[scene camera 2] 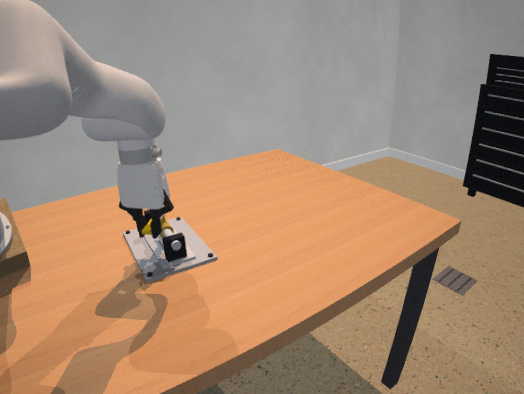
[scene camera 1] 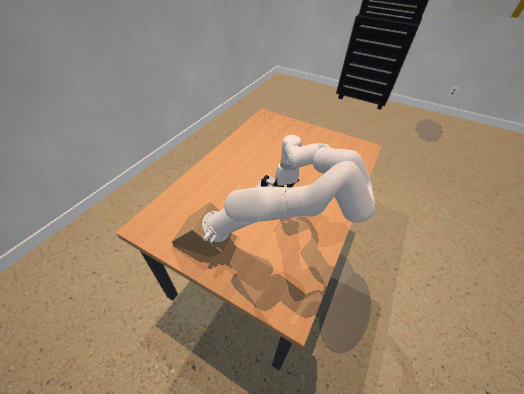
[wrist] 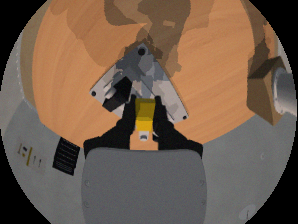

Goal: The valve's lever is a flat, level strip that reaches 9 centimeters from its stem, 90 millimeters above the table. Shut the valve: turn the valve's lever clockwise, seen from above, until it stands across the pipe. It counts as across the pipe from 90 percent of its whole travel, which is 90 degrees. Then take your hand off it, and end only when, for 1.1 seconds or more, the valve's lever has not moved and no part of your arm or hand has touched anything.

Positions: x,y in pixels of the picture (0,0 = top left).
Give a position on a valve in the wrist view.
At 127,81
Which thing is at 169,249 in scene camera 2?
A valve.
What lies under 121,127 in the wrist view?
My gripper.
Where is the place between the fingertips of my gripper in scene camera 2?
150,235
